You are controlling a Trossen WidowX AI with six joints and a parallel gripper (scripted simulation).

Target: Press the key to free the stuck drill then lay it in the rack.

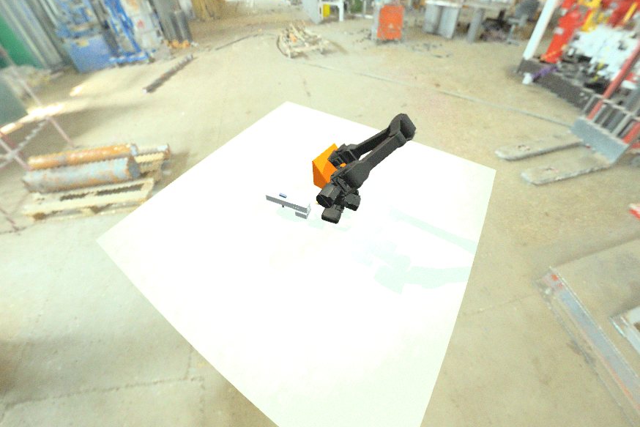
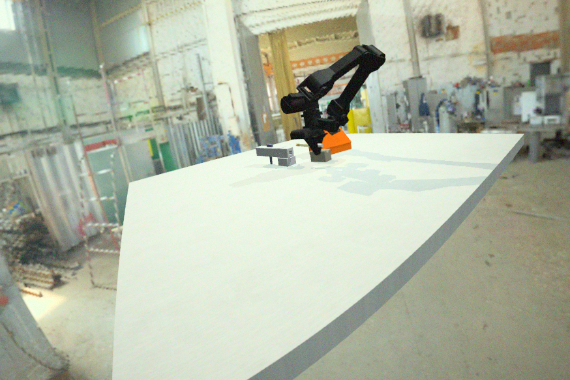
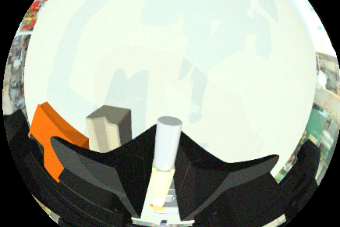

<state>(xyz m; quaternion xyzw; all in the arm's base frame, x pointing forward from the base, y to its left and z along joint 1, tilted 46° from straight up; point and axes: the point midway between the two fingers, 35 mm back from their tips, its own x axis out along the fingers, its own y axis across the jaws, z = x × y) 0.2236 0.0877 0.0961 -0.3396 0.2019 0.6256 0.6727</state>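
Now: gripper tip 4 cm to the left of the drill, 4 cm below it and 1 cm short of it. From my gripper tip the other things lie so: blue key 22 cm to the right, 5 cm ahead, 1 cm above; then grey-tan block 5 cm behind, 4 cm to the right, 2 cm below; then grey fixture 20 cm to the right, 5 cm ahead, 1 cm above.
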